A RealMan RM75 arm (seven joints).
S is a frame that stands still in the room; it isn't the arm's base.
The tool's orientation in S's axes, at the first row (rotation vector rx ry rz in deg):
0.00 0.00 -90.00
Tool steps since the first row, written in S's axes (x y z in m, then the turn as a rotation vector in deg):
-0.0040 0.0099 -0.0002 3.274 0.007 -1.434
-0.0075 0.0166 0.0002 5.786 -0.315 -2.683
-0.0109 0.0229 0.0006 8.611 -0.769 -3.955
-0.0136 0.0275 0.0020 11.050 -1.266 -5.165
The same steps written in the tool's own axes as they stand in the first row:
-0.0099 -0.0040 -0.0002 -0.007 3.274 -1.434
-0.0166 -0.0075 0.0002 0.315 5.786 -2.683
-0.0229 -0.0109 0.0006 0.769 8.611 -3.955
-0.0275 -0.0136 0.0020 1.266 11.050 -5.165

